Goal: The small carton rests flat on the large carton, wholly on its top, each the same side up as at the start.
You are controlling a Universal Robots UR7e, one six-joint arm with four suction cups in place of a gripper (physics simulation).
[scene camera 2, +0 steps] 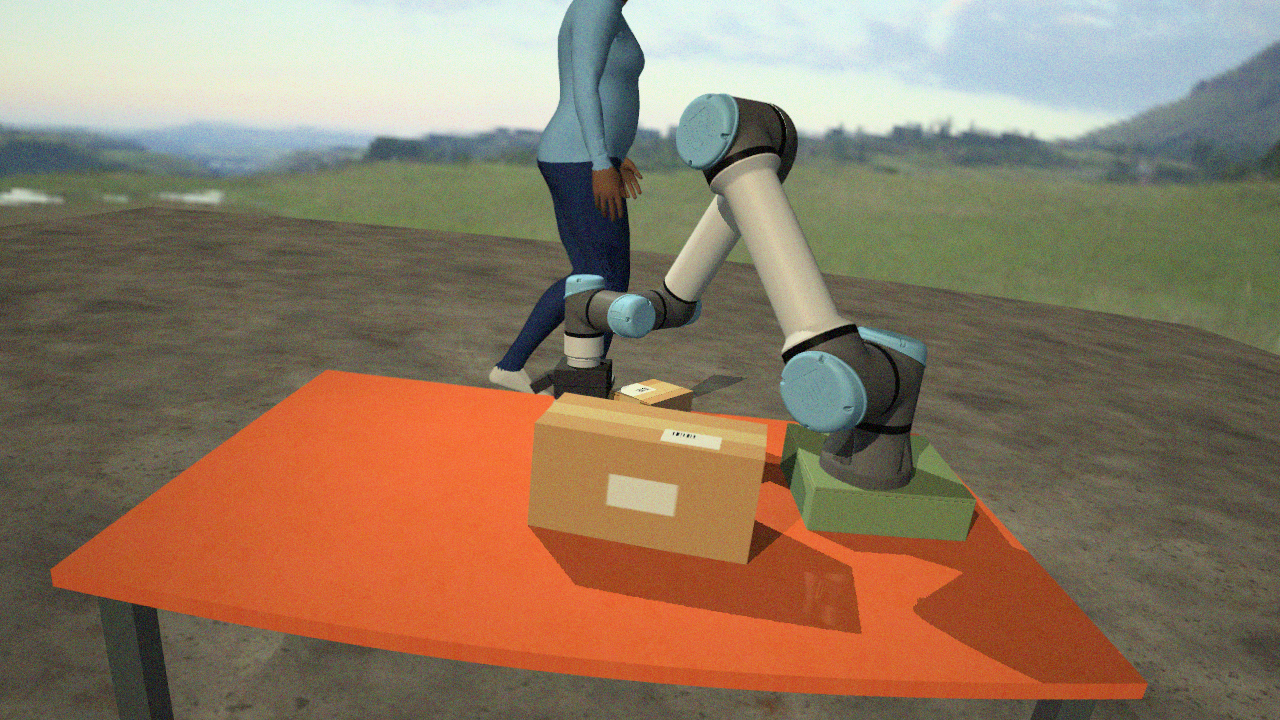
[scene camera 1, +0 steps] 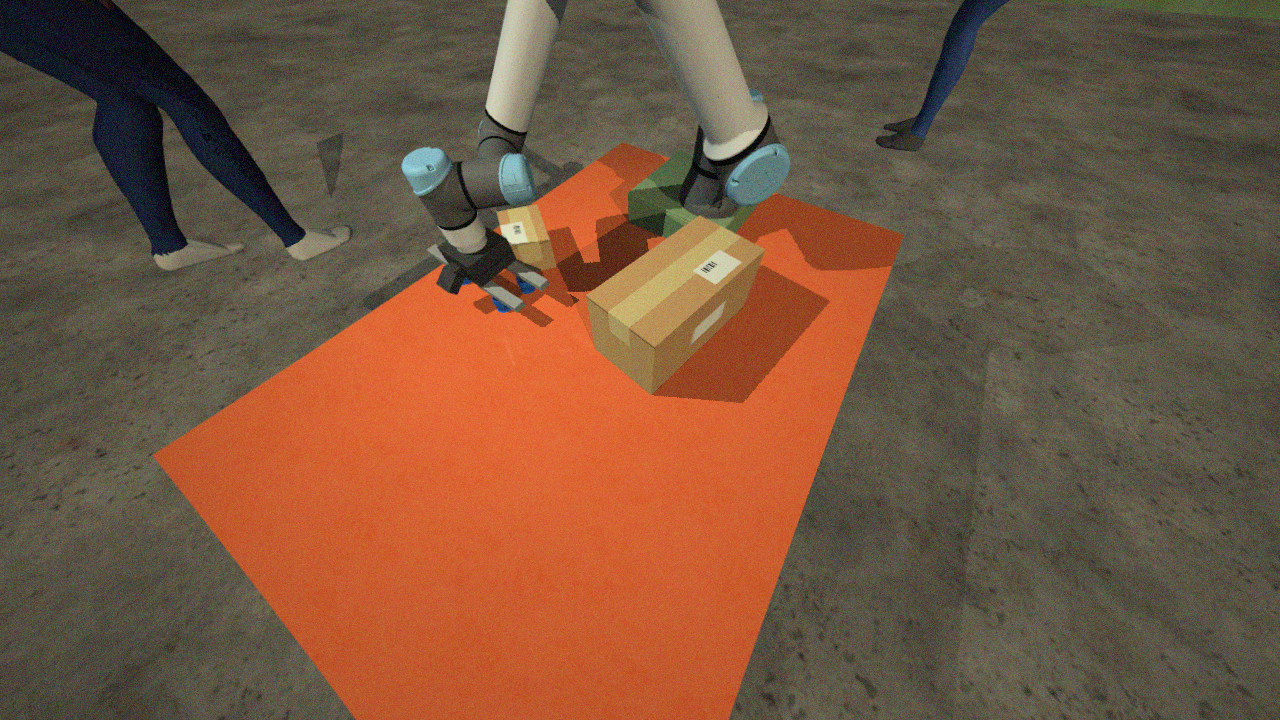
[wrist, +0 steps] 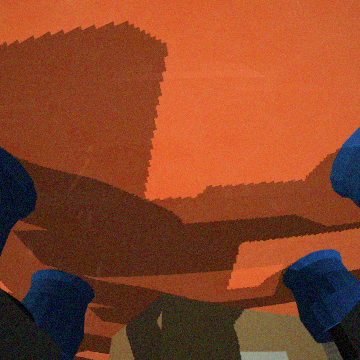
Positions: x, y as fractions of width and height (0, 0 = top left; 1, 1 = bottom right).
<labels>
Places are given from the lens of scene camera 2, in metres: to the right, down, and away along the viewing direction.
small carton (scene camera 2: 0.51, 0.55): 0.03, 0.06, 1.54
large carton (scene camera 2: 0.53, 0.67): 0.05, 0.16, 1.06
The marked spots on the large carton and the small carton are 0.49 m apart.
</labels>
